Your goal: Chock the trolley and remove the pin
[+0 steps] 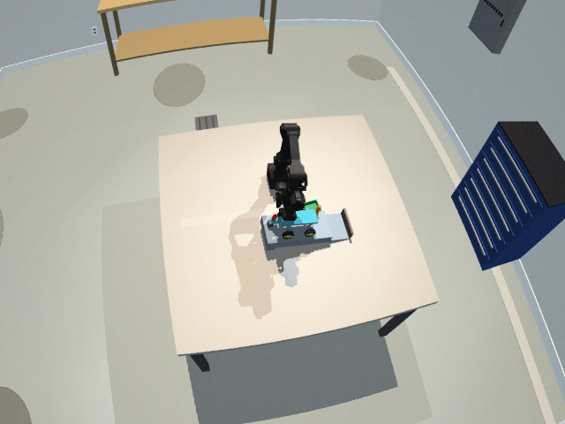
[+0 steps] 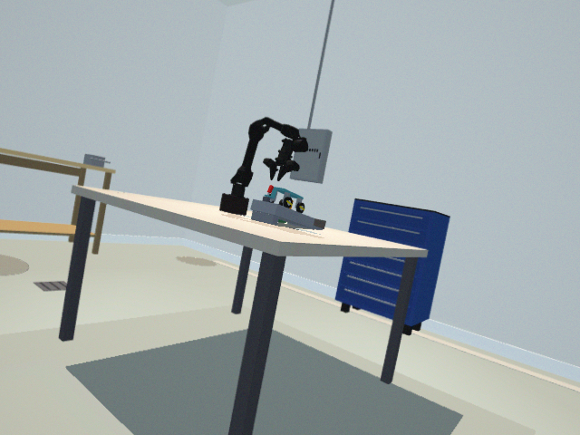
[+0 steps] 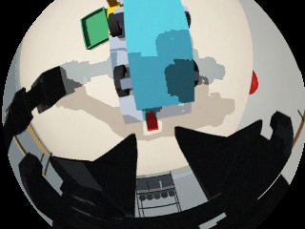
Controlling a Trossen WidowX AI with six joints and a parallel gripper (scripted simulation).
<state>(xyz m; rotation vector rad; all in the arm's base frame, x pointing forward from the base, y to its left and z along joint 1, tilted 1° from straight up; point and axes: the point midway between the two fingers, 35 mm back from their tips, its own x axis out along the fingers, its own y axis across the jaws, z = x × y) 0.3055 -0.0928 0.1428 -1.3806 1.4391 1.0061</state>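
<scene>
Right now the red-headed stop pin is 60 mm below my gripper tip and 20 mm to the right of it. From my gripper tip the other things lie so: yellow chock: 190 mm to the left, 110 mm below, 30 mm behind; then grey ramp: 150 mm below, 90 mm to the left, 20 mm ahead; then trolley: 90 mm to the left, 80 mm below, 20 mm ahead.
</scene>
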